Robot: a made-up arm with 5 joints. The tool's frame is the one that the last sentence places.
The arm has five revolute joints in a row. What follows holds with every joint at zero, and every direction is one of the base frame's. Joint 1 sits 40 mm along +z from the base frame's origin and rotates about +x. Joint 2 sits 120 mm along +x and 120 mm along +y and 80 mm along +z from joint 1 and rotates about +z. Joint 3 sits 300 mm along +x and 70 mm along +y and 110 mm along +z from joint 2 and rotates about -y. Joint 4 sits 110 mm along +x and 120 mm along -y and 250 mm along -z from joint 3 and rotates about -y. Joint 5 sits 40 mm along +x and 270 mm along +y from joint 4 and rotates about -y. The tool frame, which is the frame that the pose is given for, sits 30 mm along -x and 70 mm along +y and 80 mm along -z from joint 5; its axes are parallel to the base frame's.
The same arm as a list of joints. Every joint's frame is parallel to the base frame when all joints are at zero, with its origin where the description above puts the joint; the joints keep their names.
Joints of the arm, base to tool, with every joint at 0 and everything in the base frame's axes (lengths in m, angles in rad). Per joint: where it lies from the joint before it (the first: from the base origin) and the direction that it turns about. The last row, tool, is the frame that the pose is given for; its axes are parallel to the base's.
joint 1: axis 1 0 0 origin 0.0000 0.0000 0.0400
joint 2: axis 0 0 1 origin 0.1200 0.1200 0.0800
joint 3: axis 0 -1 0 origin 0.3000 0.0700 0.1100
joint 4: axis 0 -1 0 origin 0.1100 -0.1200 -0.2500
joint 5: axis 0 -1 0 origin 0.0400 0.2700 0.0000
tool: origin -0.0300 0.0700 -0.0800

